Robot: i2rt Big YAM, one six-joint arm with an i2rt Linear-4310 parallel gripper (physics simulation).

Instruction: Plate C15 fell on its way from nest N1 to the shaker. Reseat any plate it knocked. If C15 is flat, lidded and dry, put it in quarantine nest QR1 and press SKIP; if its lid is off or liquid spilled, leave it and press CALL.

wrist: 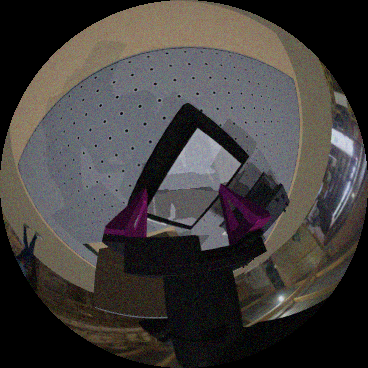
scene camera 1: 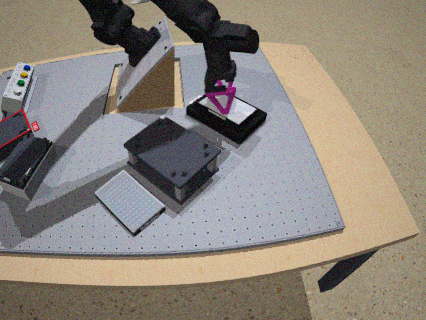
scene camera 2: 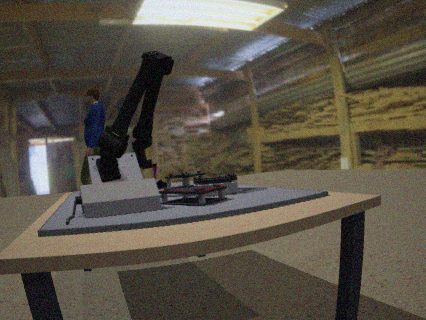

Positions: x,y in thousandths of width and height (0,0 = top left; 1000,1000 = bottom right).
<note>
The gripper (scene camera 1: 532,323) grips a white-topped plate (scene camera 1: 565,355), which still rests on a black plate holder (scene camera 1: 560,427).
The white-topped plate shows as well in the wrist view (wrist: 512,499). The gripper also shows in the wrist view (wrist: 499,515).
</note>
